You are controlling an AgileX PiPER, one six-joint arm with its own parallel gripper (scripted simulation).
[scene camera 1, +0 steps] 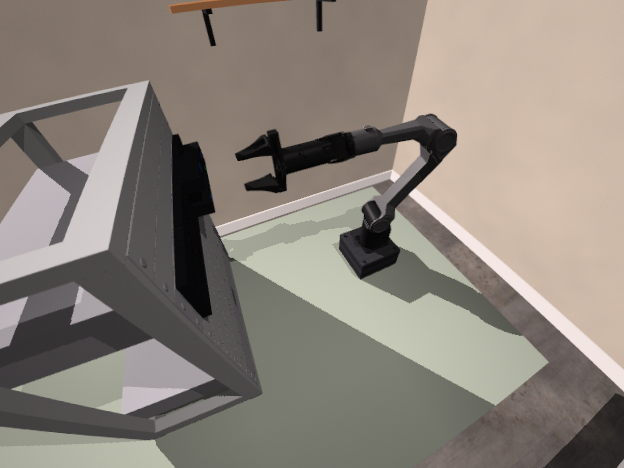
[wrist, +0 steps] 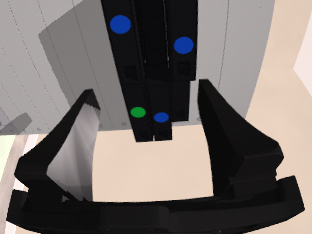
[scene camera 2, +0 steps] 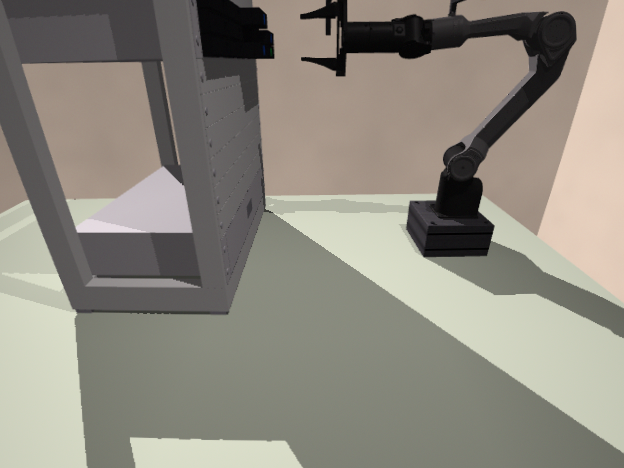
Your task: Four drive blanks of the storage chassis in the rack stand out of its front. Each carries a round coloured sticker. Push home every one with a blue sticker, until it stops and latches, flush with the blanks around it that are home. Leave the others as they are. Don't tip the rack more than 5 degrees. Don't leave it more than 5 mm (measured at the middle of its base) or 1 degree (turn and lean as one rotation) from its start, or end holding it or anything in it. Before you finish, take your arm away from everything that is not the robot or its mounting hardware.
Path:
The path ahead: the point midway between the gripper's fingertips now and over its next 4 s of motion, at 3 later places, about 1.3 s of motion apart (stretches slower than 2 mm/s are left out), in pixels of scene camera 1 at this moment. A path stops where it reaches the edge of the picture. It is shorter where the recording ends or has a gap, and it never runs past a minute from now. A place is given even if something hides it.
The gripper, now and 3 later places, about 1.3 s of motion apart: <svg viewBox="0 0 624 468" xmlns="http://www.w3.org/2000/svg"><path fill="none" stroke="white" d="M241 173L228 180L222 162L240 183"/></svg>

